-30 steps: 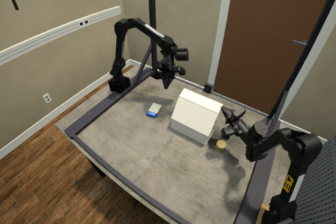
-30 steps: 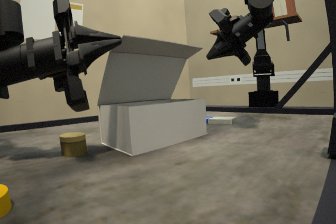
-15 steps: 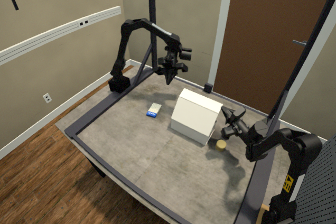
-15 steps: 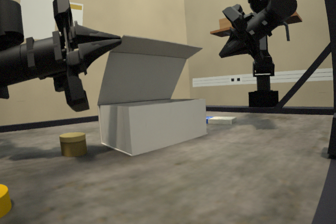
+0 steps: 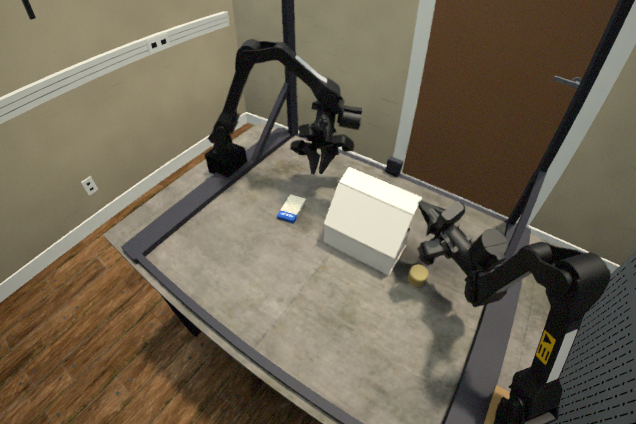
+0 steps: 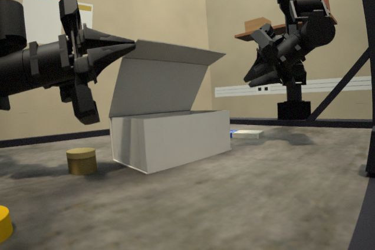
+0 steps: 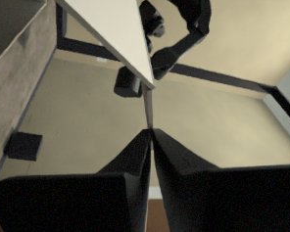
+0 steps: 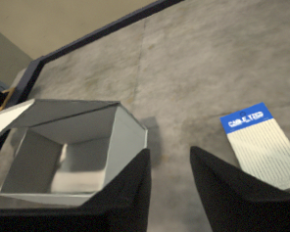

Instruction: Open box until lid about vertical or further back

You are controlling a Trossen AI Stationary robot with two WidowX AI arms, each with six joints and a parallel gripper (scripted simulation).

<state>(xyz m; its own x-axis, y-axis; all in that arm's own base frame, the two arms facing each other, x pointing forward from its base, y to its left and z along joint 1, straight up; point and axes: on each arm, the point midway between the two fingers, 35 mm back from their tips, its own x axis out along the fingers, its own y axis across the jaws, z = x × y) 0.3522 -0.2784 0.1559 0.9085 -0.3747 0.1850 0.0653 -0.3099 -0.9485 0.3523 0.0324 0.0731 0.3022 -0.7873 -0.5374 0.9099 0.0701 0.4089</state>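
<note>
Right now my right hand is 20 mm past the flap, 200 mm to the right of it and 30 mm below it. The rest, counted from my right hand: box 10 mm ahead, 210 mm to the left, 40 mm below.
The flap lies 30 mm ahead of my left hand and 130 mm to the right of it. The rest, counted from my left hand: box 60 mm ahead, 120 mm to the right, 70 mm below.
</note>
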